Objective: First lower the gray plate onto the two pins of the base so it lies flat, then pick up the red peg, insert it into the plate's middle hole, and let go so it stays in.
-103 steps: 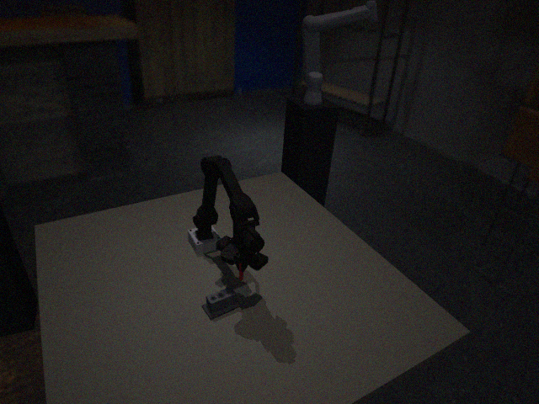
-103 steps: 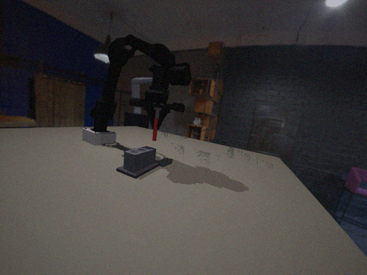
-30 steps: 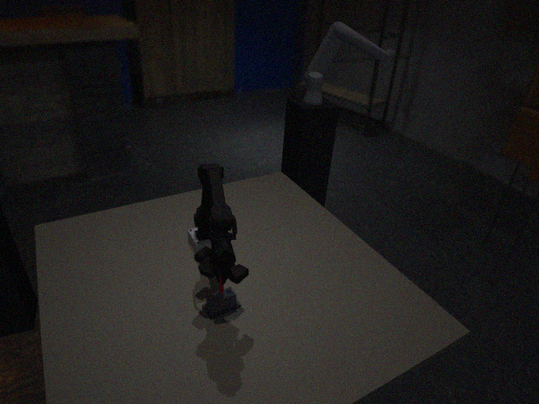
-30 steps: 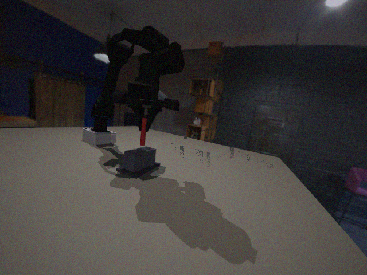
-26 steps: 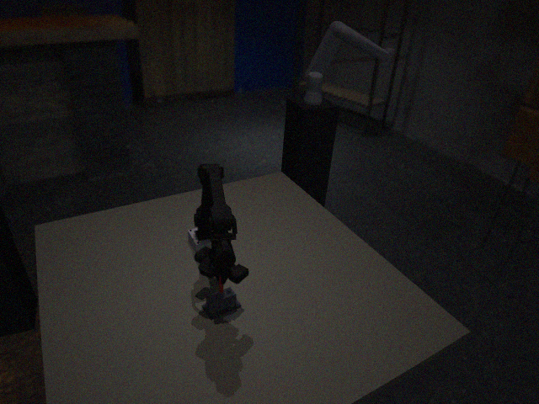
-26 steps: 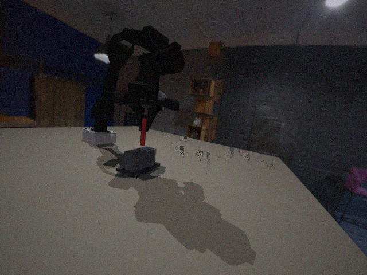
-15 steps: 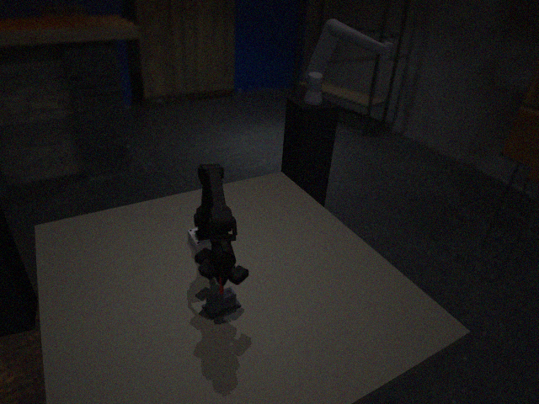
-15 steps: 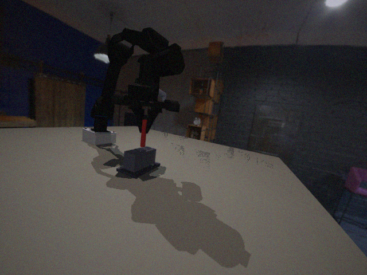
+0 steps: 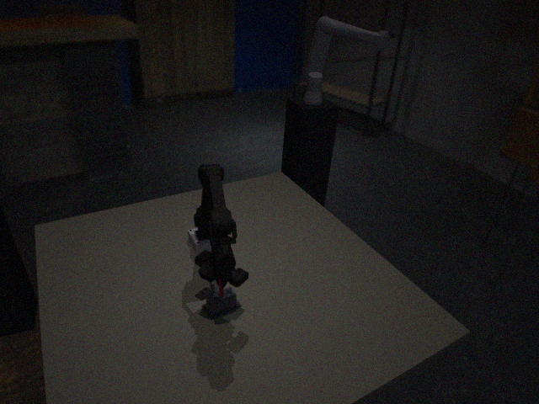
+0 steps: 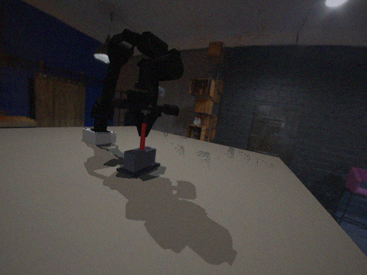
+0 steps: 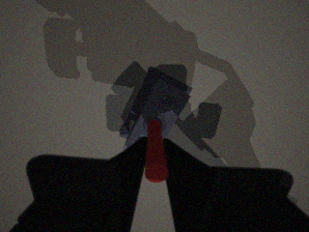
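Right now the red peg is right at my gripper tip. The rest, counted from my gripper tip: dark flat base 9 cm below; gray plate 5 cm below.
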